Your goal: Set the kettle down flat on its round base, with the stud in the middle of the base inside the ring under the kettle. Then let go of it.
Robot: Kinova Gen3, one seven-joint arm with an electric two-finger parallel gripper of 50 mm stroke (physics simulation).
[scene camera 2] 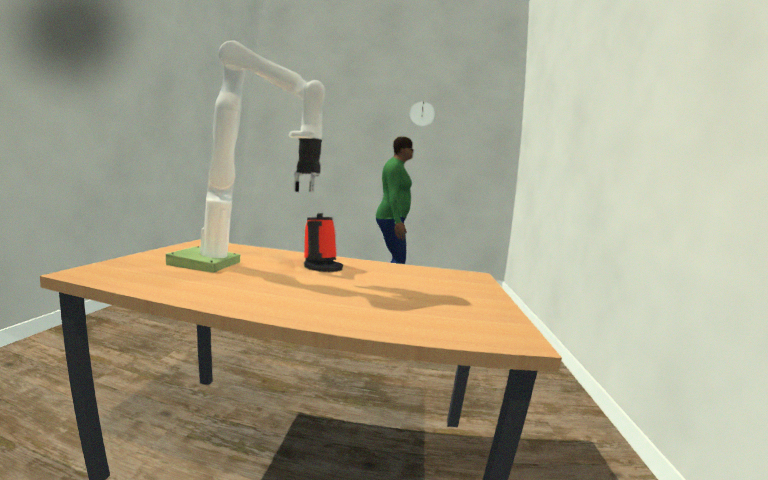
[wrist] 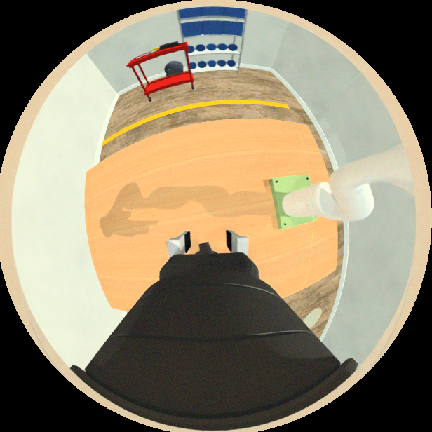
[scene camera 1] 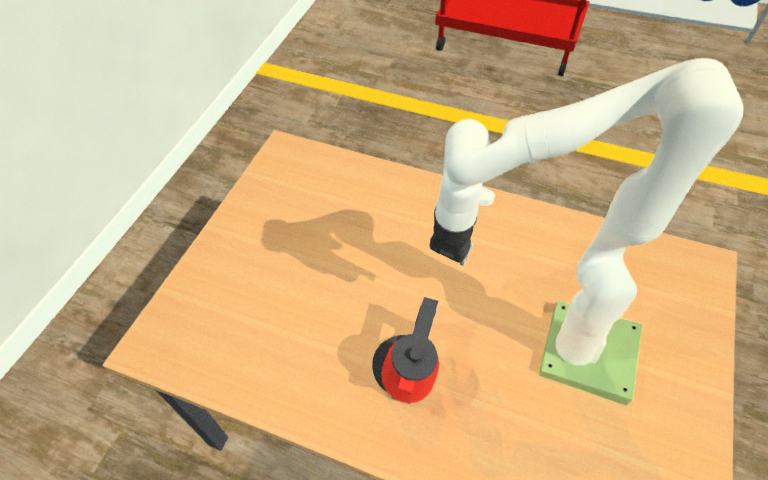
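The red kettle [scene camera 1: 411, 384] [scene camera 2: 327, 240] with its black lid stands close to upright on the round black base [scene camera 1: 380, 365] [scene camera 2: 333, 267]. It looks off-centre: a crescent of base shows at its left in the first scene view, and the base sticks out at its right in the second. The stud and the ring are hidden under the kettle. The black handle [scene camera 1: 425, 319] [scene camera 2: 314, 240] [wrist: 205, 247] points toward the gripper's side. My gripper [scene camera 1: 463, 262] [scene camera 2: 304, 185] [wrist: 207, 237] is open and empty, above the kettle and apart from it.
The arm stands on a green mounting plate [scene camera 1: 614, 367] [scene camera 2: 195, 260] [wrist: 280, 210] on the wooden table [scene camera 1: 226, 316] [scene camera 2: 271, 311] [wrist: 175, 145]. A red cart [scene camera 1: 504, 31] [wrist: 170, 84] stands beyond the table. A person in green [scene camera 2: 396, 189] stands behind it in the second scene view.
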